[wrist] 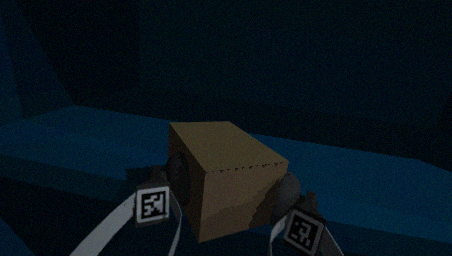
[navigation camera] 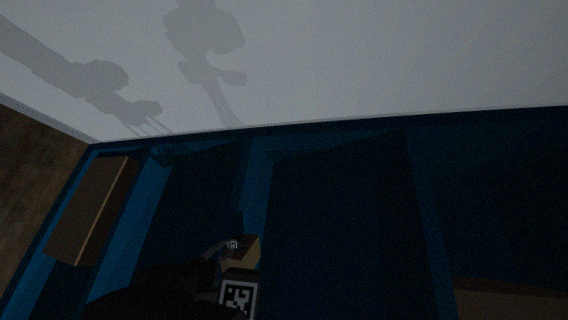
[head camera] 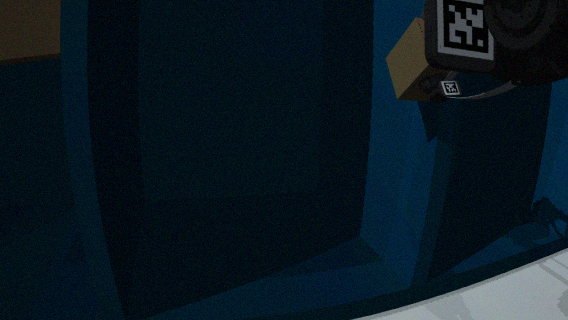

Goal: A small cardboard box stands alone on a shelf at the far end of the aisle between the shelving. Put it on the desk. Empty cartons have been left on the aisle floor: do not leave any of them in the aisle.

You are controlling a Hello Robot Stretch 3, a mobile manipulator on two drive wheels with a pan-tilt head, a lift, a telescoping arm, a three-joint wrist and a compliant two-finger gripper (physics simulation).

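Places are measured from the robot's base along level axes (x right, y ahead, z up), in metres.
Where they show: gripper, fingertip midpoint: [wrist: 230, 180] [navigation camera: 237, 262].
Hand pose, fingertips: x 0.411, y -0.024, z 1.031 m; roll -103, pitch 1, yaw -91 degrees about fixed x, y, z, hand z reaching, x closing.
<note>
Things, the pixels of their top centre, and the offset from my fingertips.
- small cardboard box at its top centre: [wrist: 220, 136] [head camera: 405, 59] [navigation camera: 252, 258] dy +0.012, dx +0.004, dz +0.035 m
- large brown carton at its top centre: [navigation camera: 135, 212] dy +0.079, dx +0.197, dz -0.684 m
The small cardboard box [head camera: 409, 62] [navigation camera: 251, 254] [wrist: 235, 195] is tan and sits between my two rubber fingertips. My gripper [head camera: 431, 82] [wrist: 230, 180] is shut on it, with one fingertip against each side face in the wrist view. The box is held in front of blue shelving, tilted in the wrist view. Part of it is hidden behind the wrist in the head view. The desk and the cartons on the aisle floor do not show in these views.
Blue shelving [head camera: 395, 150] [navigation camera: 425, 210] [wrist: 75, 135] with dark bays is close around the gripper. A large brown carton [navigation camera: 87, 210] is in a bay at left in the navigation view; another brown carton [head camera: 30, 30] [navigation camera: 505, 302] shows in part. A pale surface [head camera: 500, 295] [navigation camera: 400, 55] carries shadows.
</note>
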